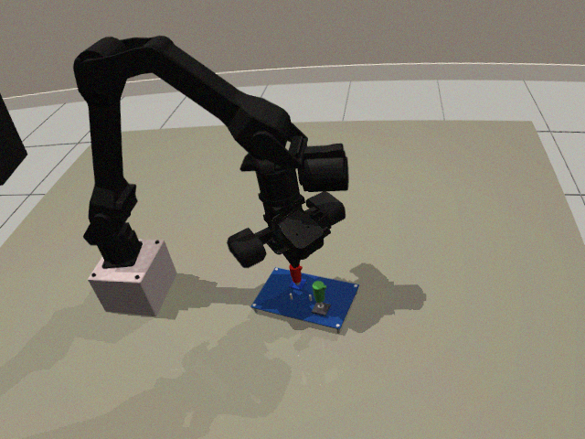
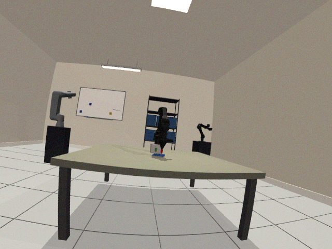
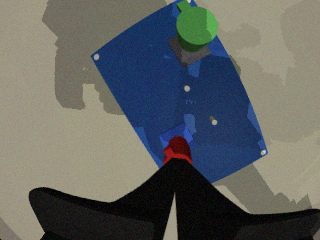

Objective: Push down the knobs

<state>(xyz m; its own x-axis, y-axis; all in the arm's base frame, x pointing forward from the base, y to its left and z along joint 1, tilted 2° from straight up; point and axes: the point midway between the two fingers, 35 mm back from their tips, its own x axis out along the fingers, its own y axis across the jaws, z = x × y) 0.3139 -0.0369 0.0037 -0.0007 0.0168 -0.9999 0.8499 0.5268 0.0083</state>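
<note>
Right now the red knob is 10 mm below my gripper tip. Round my gripper tip: green knob (60 mm to the right, 40 mm ahead).
</note>
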